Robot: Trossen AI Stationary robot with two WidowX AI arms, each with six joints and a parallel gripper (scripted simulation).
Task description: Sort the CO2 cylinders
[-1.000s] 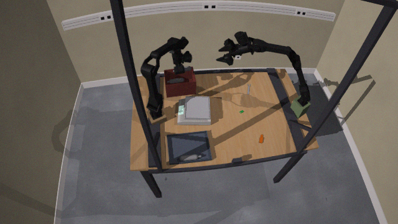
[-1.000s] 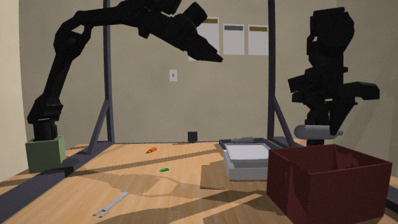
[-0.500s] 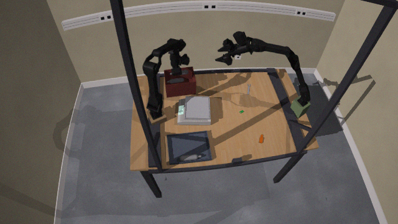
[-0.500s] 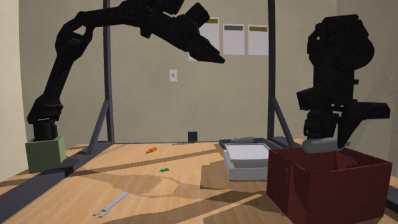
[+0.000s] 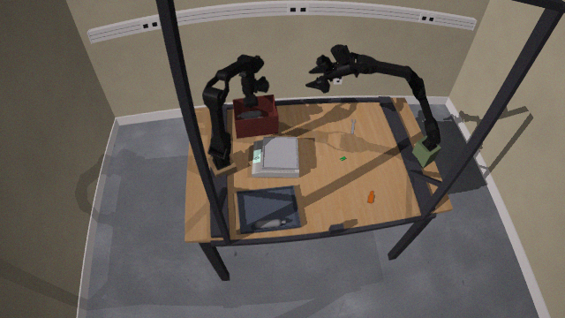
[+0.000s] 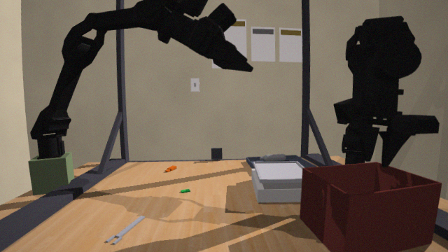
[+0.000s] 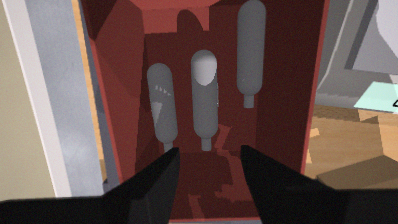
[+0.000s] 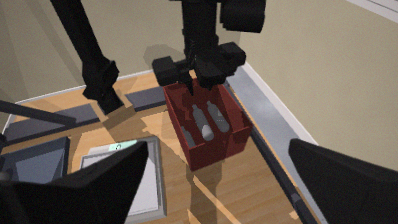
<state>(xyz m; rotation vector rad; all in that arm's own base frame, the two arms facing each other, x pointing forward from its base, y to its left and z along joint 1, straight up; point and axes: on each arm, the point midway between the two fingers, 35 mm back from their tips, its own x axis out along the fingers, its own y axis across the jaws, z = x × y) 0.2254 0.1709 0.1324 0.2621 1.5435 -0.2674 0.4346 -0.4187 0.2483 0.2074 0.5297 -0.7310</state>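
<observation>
The red scrap bin lies 2 cm to the right of my left hand and 14 cm below it. From my left hand the other things lie so: grey wrench: 2 cm behind, 51 cm to the right, 17 cm below; then tray: 47 cm behind, 6 cm to the right, 17 cm below; then green piece: 23 cm behind, 41 cm to the right, 17 cm below.
</observation>
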